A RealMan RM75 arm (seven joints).
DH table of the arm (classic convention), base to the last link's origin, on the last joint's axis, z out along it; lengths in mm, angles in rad. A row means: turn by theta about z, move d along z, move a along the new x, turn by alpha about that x. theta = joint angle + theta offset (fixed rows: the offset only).
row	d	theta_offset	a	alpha
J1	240.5	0	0	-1.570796
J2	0	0	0	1.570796
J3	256	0	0	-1.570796
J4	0	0	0	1.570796
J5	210	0	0	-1.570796
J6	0	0	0	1.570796
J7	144	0	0	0
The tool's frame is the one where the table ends.
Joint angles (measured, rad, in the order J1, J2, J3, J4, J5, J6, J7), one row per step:
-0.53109, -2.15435, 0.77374, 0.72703, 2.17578, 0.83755, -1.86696
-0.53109, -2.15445, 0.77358, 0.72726, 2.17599, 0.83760, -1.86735
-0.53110, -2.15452, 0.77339, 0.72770, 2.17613, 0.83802, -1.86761
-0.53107, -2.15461, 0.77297, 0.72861, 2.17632, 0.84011, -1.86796
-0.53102, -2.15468, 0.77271, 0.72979, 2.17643, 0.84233, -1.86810
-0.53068, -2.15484, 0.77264, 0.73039, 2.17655, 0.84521, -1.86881
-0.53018, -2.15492, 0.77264, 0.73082, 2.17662, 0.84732, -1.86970
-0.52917, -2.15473, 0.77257, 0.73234, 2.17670, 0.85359, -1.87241
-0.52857, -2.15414, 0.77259, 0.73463, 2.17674, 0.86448, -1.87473
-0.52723, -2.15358, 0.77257, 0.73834, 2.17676, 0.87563, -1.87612
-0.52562, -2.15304, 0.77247, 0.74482, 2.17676, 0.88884, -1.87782
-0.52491, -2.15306, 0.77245, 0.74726, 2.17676, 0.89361, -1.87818
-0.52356, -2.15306, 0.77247, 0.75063, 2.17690, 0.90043, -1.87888
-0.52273, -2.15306, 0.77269, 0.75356, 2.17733, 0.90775, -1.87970
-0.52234, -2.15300, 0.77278, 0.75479, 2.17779, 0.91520, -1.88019
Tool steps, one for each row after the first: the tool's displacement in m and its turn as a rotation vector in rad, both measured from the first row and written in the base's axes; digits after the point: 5 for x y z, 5 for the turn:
0.00002, 0.00001, 0.00002, 0.00013, -0.00017, 0.00021
0.00009, 0.00003, 0.00008, 0.00016, -0.00040, 0.00009
0.00032, -0.00002, 0.00013, -0.00067, -0.00140, -0.00064
0.00060, -0.00004, 0.00023, -0.00151, -0.00219, -0.00178
0.00080, -0.00030, 0.00005, -0.00339, -0.00393, -0.00221
0.00085, -0.00057, -0.00007, -0.00473, -0.00543, -0.00204
0.00112, -0.00112, -0.00015, -0.00822, -0.00958, -0.00205
0.00195, -0.00173, -0.00027, -0.01479, -0.01508, -0.00478
0.00269, -0.00240, -0.00006, -0.02069, -0.01950, -0.00832
0.00382, -0.00292, 0.00065, -0.02629, -0.02397, -0.01363
0.00423, -0.00316, 0.00084, -0.02840, -0.02554, -0.01566
0.00467, -0.00364, 0.00107, -0.03158, -0.02779, -0.01806
0.00530, -0.00409, 0.00111, -0.03576, -0.03021, -0.02088
0.00587, -0.00466, 0.00078, -0.04114, -0.03319, -0.02336

